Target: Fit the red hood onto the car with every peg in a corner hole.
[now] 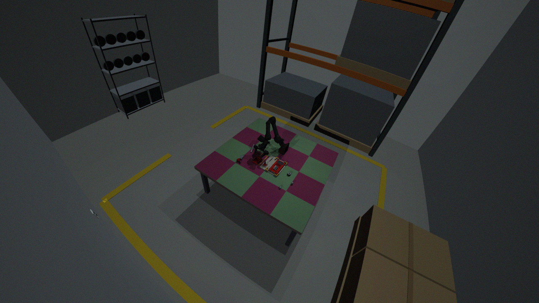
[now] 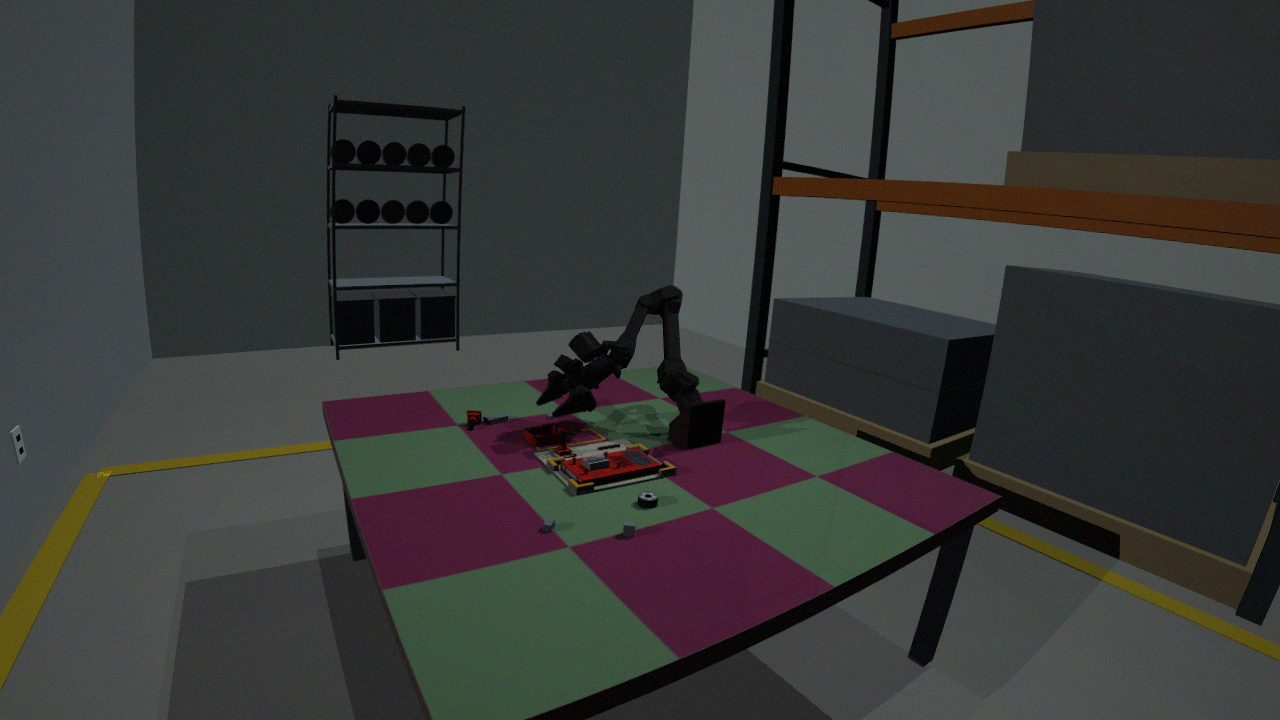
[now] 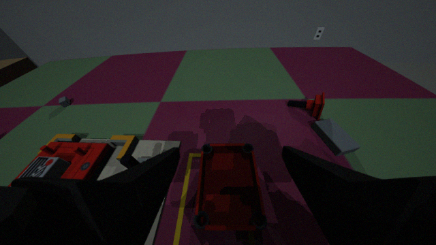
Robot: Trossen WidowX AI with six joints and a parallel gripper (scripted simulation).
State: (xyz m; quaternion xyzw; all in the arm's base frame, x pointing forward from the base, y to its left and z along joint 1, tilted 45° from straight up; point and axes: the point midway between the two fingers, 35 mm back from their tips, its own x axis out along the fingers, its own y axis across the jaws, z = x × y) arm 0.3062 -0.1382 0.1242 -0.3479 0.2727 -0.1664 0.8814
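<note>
Right now my gripper tip is 70 mm above the red hood. The rest, counted from my gripper tip: grey engine block 10 mm ahead, 240 mm to the left, 60 mm below; grey bar 160 mm behind, 150 mm to the right, 80 mm below; jig 30 mm behind, 210 mm to the left, 70 mm below.
</note>
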